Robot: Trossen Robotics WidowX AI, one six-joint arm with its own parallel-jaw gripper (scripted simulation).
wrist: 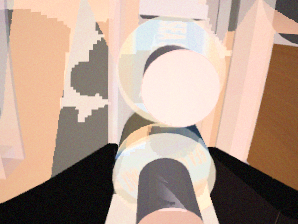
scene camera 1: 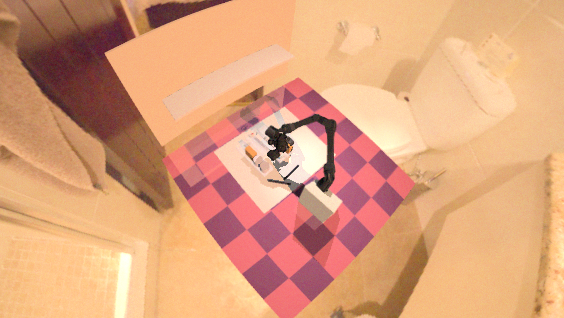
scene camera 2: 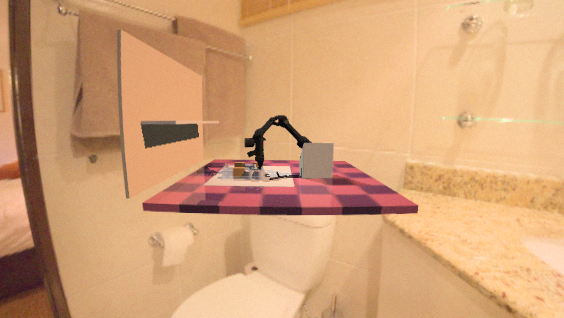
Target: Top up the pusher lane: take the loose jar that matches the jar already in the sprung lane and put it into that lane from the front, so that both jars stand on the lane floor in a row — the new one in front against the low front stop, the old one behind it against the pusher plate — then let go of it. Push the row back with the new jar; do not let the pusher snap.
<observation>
In view: my gripper (wrist: 161, 154), a clear jar (wrist: 170, 70) and a white mat (scene camera 1: 310, 154).
The white mat also shows in the wrist view (wrist: 61, 61) and in scene camera 2 (scene camera 2: 270, 171).
</observation>
